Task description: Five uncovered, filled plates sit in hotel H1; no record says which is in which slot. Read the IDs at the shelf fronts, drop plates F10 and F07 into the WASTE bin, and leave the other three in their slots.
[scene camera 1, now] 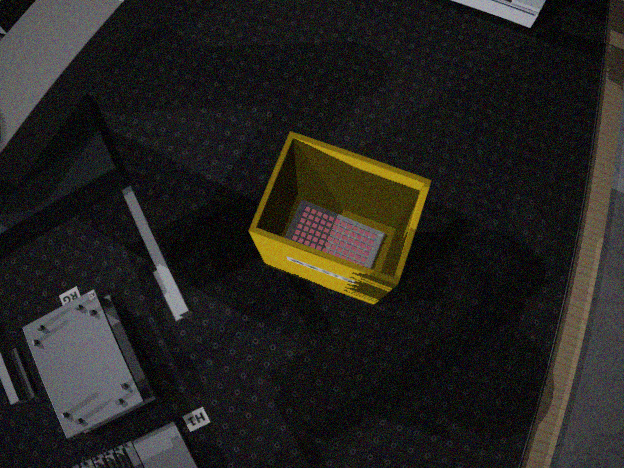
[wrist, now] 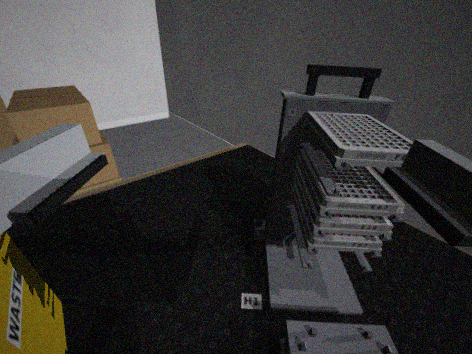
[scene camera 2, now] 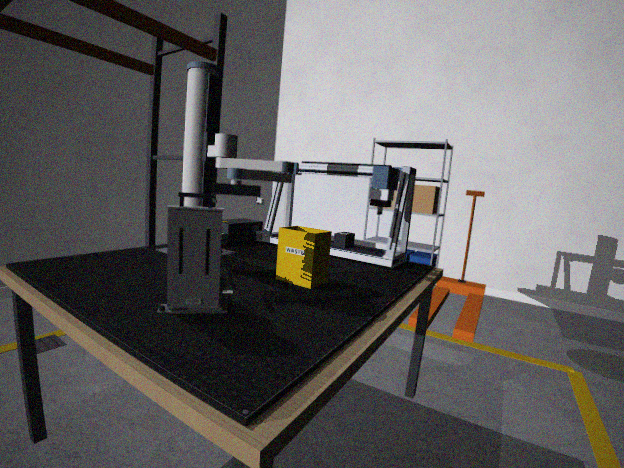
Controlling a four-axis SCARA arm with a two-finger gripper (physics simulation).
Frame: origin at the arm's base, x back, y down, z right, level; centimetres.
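Seen in the pictures: gripper, between the fingertips: [scene camera 1: 100, 359] [wrist: 244, 150] [scene camera 2: 238, 200].
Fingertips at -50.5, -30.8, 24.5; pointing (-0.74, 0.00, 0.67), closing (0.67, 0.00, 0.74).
Observation:
Pixels of each thing's middle, then the offset from my fingertips to it, as dx, dy, dz. "spot": a spot on its surface instead.
- yellow WASTE bin, middle of its body: [scene camera 1: 337, 228] [scene camera 2: 303, 255] -14.1, +19.5, -21.9
- plate with pink wells, middle of its body: [scene camera 1: 331, 243] -13.7, +28.2, -21.8
- top, a spot on its surface: [wrist: 367, 132] spot: -0.4, +3.0, +18.2
- dark grey case with a handle, a spot on its surface: [wrist: 345, 70] spot: -7.0, -2.2, +23.3
The yellow WASTE bin [scene camera 1: 322, 272] [scene camera 2: 292, 261] [wrist: 30, 305] stands upright; a plate with pink wells [scene camera 1: 335, 234] lies at its bottom, its ID not readable. My gripper [scene camera 1: 97, 358] [wrist: 244, 150] is open and empty, turned away from the bin, with its fingers high over the RG stand. In the wrist view, hotel H1 [wrist: 312, 285] is ahead, right of centre and at an angle. It holds several uncovered plates: one on top [wrist: 367, 132], a wider gap, then others [wrist: 360, 192] below. The front IDs are too small and noisy to read.
The grey RG stand [scene camera 1: 83, 367] [wrist: 345, 335] sits beside H1, whose label [scene camera 1: 196, 419] [wrist: 251, 301] lies on the mat. A dark grey case with a handle [wrist: 345, 70] stands behind H1. A gantry frame [scene camera 2: 372, 259] stands beyond the bin.

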